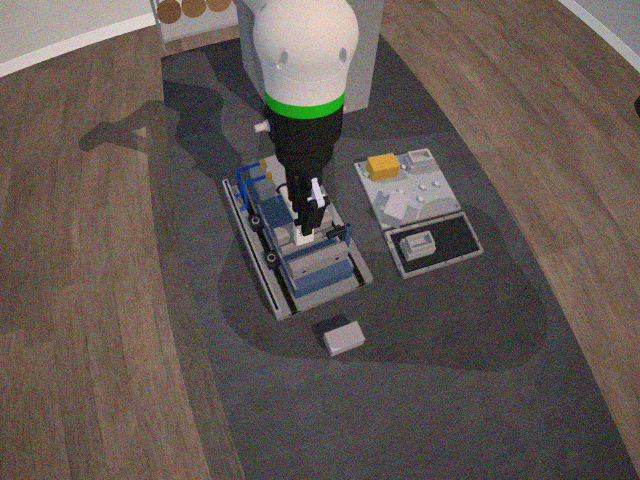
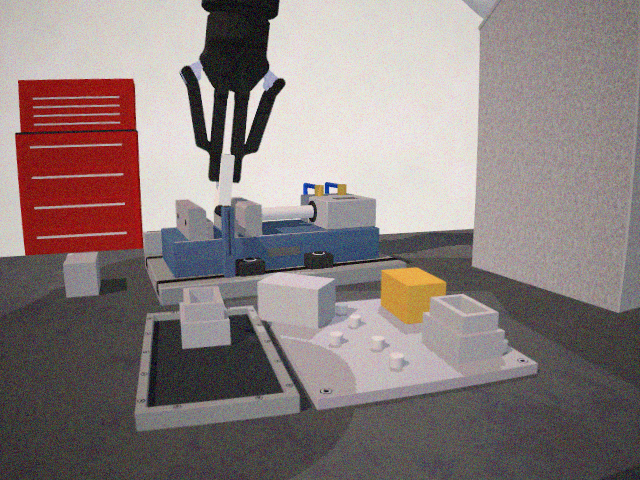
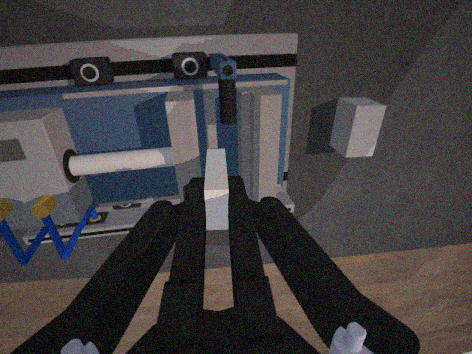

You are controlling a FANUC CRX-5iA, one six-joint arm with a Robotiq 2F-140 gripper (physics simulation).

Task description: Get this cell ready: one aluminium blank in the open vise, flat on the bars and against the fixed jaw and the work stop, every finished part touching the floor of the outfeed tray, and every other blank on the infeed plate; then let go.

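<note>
My gripper is shut and empty, its pale pads together, over the vise's jaw gap. The vise is open; no blank shows between its moving jaw and fixed jaw. The work stop stands at the gap. A grey blank sits askew on the infeed plate. Another lies off the plate, beyond the vise. One pocketed finished part is in the outfeed tray; another is on the plate.
A yellow block and several small pins stand on the infeed plate. Blue-and-yellow fittings are at the vise's rear end. A red tool cabinet stands in the background.
</note>
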